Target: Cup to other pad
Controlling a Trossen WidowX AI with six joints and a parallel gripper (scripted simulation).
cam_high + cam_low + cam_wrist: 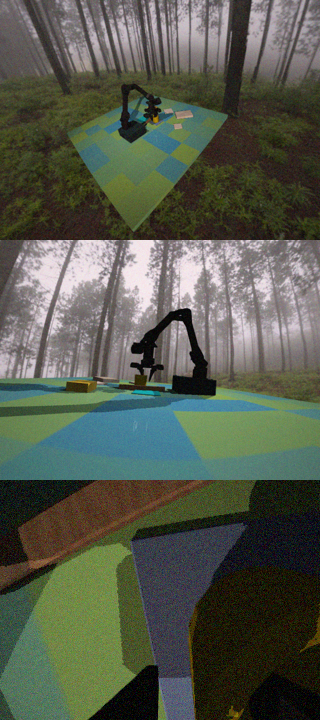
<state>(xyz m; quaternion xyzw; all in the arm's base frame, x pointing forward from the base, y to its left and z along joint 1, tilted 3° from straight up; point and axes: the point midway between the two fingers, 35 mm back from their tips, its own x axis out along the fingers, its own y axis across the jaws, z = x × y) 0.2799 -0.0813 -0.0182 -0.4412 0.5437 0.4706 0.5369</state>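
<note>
Now: the teal pad 10 mm behind my gripper tip, 160 mm to the left of it and 50 mm below it. From my gripper tip the other things lie so: brown wooden bar 10 mm ahead, 80 mm to the left, 40 mm below; yellow cup 30 mm ahead.
</note>
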